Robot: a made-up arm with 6 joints.
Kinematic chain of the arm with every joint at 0, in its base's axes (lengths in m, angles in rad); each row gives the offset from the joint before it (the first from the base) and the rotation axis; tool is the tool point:
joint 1: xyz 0 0 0.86 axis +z
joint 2: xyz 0.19 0 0 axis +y
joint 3: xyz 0 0 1.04 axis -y
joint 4: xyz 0 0 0.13 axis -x
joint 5: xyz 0.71 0 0 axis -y
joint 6: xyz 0.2 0 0 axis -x
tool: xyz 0 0 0
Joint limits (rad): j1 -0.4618..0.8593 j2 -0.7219..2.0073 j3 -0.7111..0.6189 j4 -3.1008..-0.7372 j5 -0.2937..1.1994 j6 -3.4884..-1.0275
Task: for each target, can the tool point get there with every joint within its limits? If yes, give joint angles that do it. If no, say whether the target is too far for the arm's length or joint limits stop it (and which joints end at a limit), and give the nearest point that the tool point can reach.
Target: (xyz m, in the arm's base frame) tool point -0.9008 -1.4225 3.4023
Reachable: no: too far | nearest point -0.3075 -0.4856 2.4895 | short by 1.436 m
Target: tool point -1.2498 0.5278 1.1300
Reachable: no: joint limits stop it (at a limit: joint 1, joint 2, joint 3, joint 4, joint 5) | nearest point -0.5748 0.1462 2.4636 | short by 1.543 m
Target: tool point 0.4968 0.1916 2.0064
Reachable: yes | joints 0.6033 -0.4692 -0.2327 -2.2696 0.9451 -2.7290
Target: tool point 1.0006 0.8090 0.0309
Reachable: yes | joints 0.7024 1.4910 -0.1372 -2.1295 0.1711 -1.5898
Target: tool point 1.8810 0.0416 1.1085
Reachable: yes | joints 0.0537 0.9599 0.4377 -1.7921 0.3094 -1.2369
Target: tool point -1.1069 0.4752 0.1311
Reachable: no: joint limits stop it (at a limit: joint 1, joint 2, joint 3, joint 5) | nearest point 0.1912 0.3036 -0.0480 | short by 1.322 m
